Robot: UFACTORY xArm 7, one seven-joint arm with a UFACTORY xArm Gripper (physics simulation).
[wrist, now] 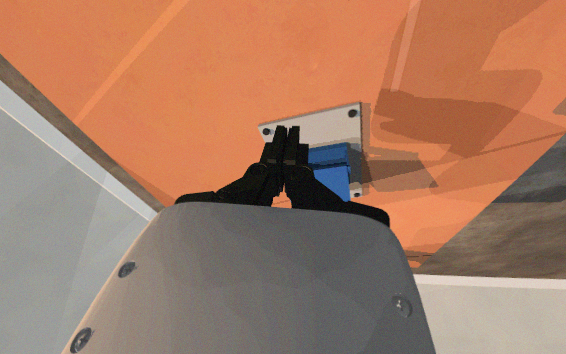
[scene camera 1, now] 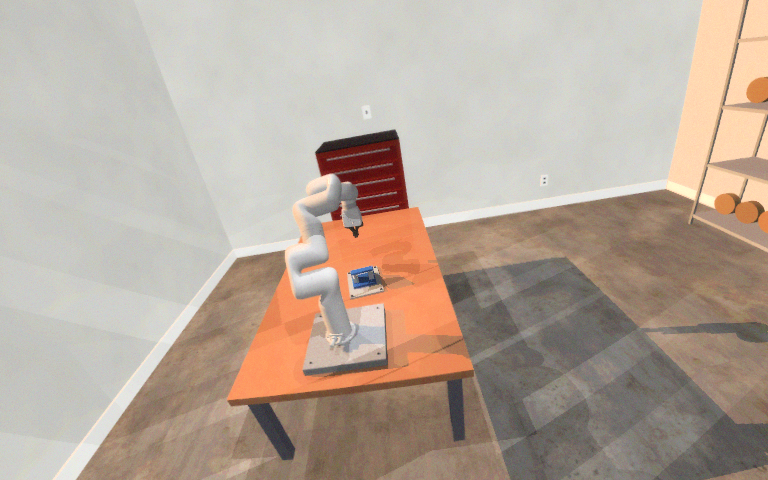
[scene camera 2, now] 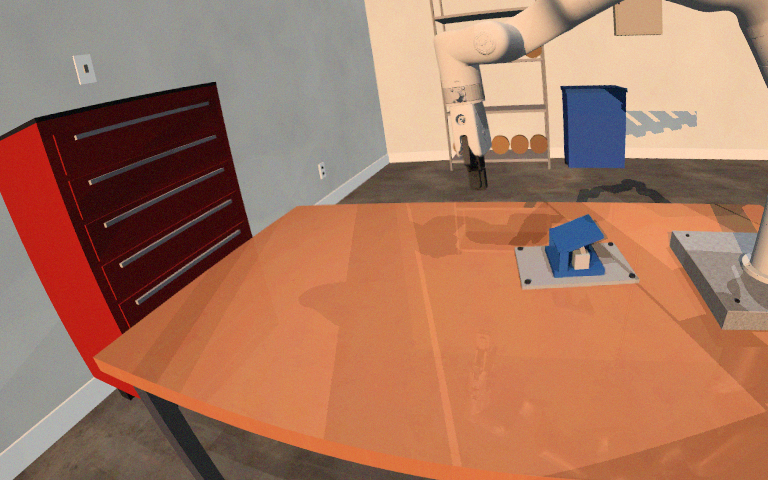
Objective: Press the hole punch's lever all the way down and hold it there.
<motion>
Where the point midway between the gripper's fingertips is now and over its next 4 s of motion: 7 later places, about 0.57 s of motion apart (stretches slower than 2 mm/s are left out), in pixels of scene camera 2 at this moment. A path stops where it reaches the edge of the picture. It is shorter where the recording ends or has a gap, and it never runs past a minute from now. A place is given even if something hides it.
My gripper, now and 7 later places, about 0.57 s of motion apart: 479, 189; 473, 182; 543, 218; 538, 206; 542, 220; 541, 228; 540, 229; 540, 219
</motion>
